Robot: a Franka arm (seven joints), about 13 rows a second.
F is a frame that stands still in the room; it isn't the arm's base.
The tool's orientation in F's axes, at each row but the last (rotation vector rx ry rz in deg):
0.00, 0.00, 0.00
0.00, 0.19, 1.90
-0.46, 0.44, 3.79
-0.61, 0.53, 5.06
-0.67, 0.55, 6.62
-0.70, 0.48, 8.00
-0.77, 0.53, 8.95
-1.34, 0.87, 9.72
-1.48, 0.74, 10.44
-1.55, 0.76, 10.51
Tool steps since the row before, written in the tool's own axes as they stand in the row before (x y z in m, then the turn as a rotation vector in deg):
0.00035, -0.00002, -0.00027, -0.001, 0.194, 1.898
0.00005, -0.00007, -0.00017, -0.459, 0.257, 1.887
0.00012, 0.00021, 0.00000, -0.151, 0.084, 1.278
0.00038, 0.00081, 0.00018, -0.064, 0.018, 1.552
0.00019, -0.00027, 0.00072, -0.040, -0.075, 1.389
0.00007, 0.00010, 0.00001, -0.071, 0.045, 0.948
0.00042, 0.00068, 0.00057, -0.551, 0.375, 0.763
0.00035, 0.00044, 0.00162, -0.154, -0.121, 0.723
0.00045, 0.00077, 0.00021, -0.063, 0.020, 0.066
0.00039, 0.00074, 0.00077, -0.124, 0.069, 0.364
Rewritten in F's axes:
0.00035, -0.00002, -0.00027, -0.001, 0.194, 1.898
0.00005, -0.00007, -0.00017, -0.461, 0.242, 1.889
0.00011, 0.00022, 0.00000, -0.147, 0.084, 1.278
0.00031, 0.00084, 0.00017, -0.052, 0.029, 1.552
0.00023, -0.00024, 0.00072, -0.019, -0.062, 1.390
0.00006, 0.00011, 0.00001, -0.069, 0.047, 0.948
0.00031, 0.00075, 0.00056, -0.596, 0.295, 0.764
0.00029, 0.00053, 0.00160, -0.122, -0.127, 0.728
0.00031, 0.00084, 0.00018, -0.065, 0.010, 0.066
0.00026, 0.00082, 0.00074, -0.131, 0.055, 0.364

